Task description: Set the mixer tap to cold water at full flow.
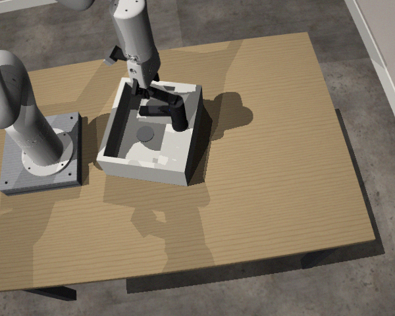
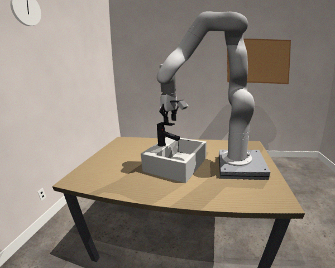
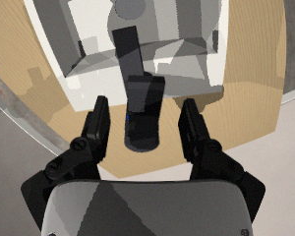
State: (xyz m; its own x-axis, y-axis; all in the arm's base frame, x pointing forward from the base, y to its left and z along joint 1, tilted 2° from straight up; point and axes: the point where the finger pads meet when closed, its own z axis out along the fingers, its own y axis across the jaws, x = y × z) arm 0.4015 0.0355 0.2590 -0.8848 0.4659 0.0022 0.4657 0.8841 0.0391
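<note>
The lever lies 30 mm below my hand, 30 mm ahead of it and 10 mm to the right of it. The rest, counted from my hand: white sink basin (270 mm below, 40 mm behind, 10 mm to the right).
</note>
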